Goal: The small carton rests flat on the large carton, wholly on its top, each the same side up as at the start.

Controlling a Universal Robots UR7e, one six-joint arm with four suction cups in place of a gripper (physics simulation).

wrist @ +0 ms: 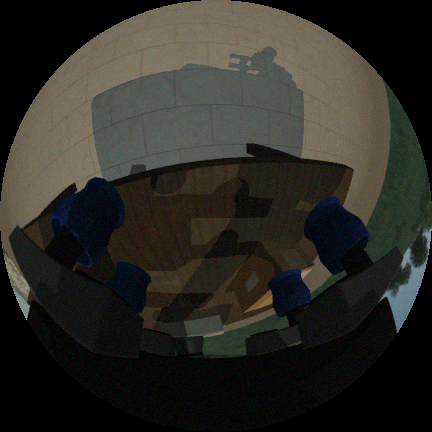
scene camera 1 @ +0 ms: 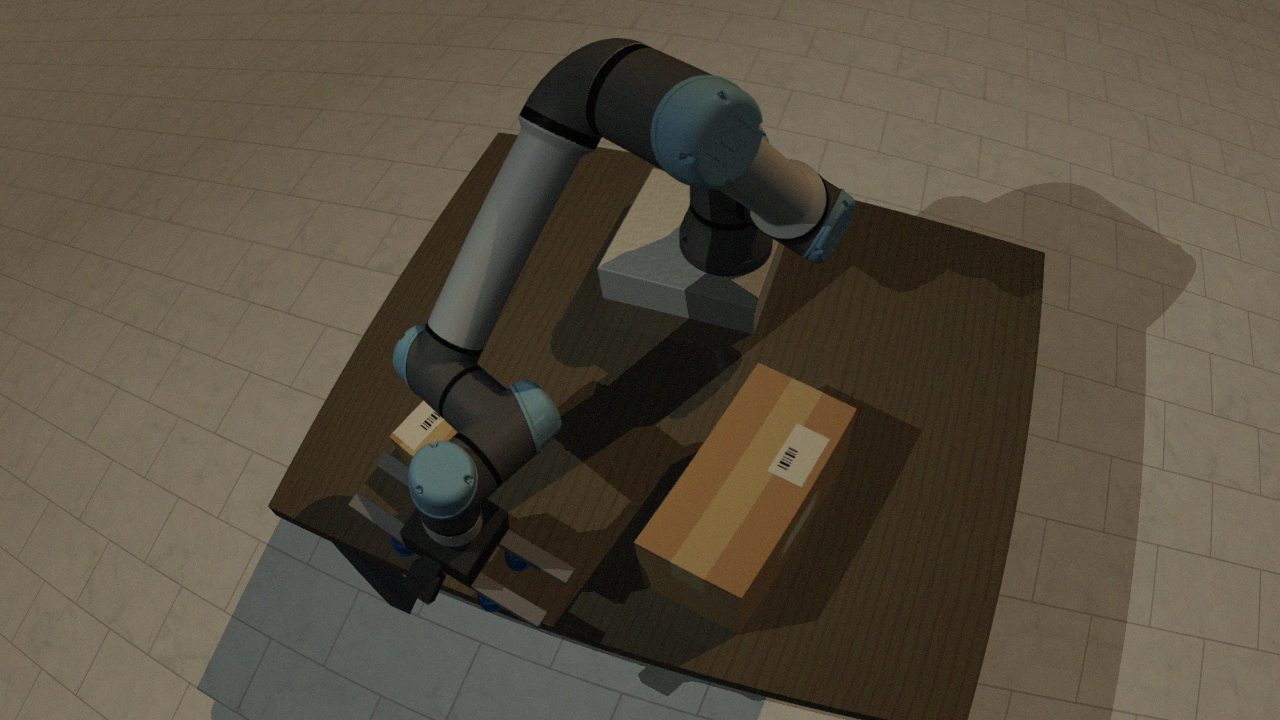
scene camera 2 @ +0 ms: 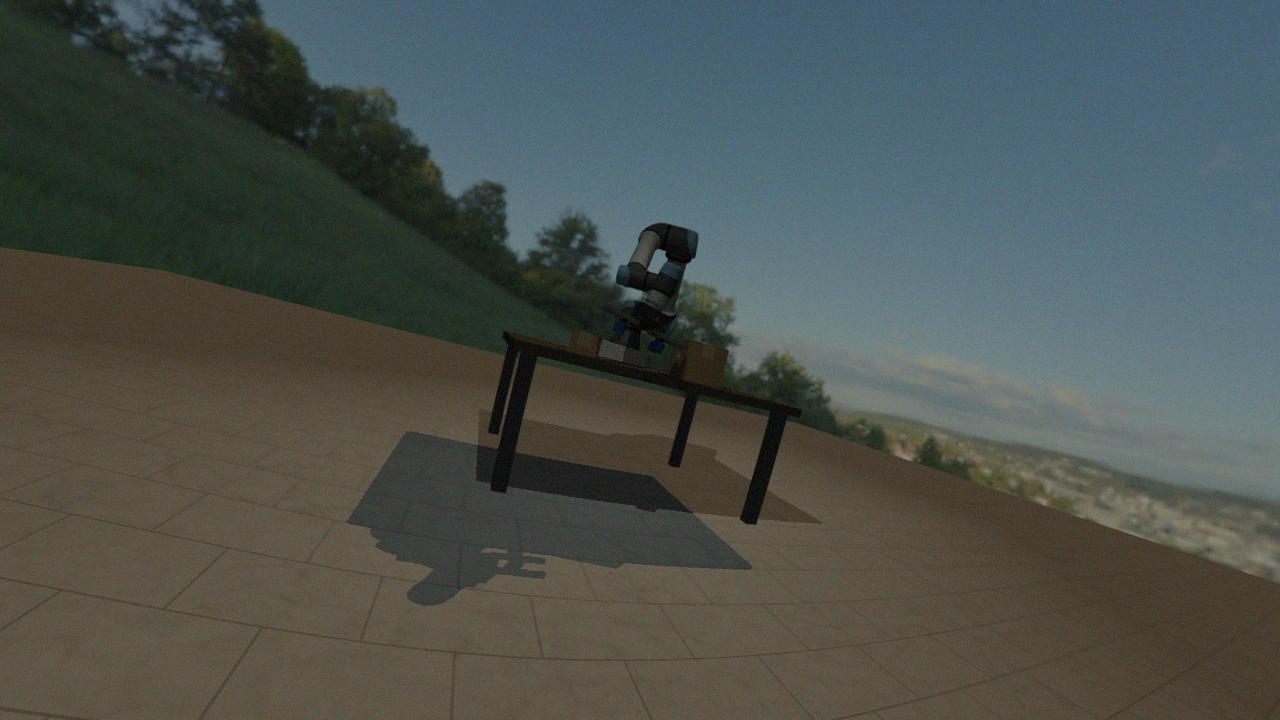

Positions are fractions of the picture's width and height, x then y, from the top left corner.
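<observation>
Suction head (wrist: 0.21, 0.49) holds nothing. Cup 23 cm from the middle of a small carton (scene camera 1: 0.33, 0.59), level with it. Large carton (scene camera 1: 0.56, 0.76) rests on the table.
</observation>
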